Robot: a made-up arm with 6 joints.
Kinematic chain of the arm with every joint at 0, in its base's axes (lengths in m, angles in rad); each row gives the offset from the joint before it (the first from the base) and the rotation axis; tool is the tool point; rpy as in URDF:
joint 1: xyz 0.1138 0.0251 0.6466 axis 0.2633 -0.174 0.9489
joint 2: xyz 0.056 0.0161 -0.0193 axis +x
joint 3: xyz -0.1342 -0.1 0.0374 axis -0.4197 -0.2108 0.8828
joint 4: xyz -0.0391 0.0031 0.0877 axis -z
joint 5: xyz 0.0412 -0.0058 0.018 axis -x
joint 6: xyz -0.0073 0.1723 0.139 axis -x
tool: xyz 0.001 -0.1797 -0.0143 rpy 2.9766 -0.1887 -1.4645
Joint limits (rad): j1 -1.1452..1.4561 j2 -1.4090..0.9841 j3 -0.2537..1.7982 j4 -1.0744..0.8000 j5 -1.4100..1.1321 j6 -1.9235..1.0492
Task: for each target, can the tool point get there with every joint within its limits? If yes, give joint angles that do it. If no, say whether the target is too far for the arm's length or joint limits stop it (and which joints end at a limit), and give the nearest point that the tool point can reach.
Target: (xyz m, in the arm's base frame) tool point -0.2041 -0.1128 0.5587
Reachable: yes | joints 0.9952 -0.9937 1.2114 0.2907 0.9391 0.8215
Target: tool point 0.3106 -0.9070 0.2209
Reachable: no: too far | nearest point 0.2067 -0.4268 0.4286 | short by 0.533 m
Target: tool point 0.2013 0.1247 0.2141
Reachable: no: joint limits stop it (at a limit: joint 1, joint 2, joint 3, joint 4, joint 6) | nearest point 0.1885 0.0253 0.3220 | short by 0.147 m
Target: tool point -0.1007 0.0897 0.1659
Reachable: no: joint limits stop it (at a limit: joint 2, joint 3, joint 6) | nearest point -0.0975 0.0312 0.3911 | short by 0.233 m
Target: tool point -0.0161 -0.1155 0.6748
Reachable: yes | joints 0.2614 0.6598 0.5767 -0.8324 0.4780 -0.6536
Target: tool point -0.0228 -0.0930 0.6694
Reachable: yes | joints 0.4389 -0.9305 1.2488 -0.2521 0.5536 -1.3069
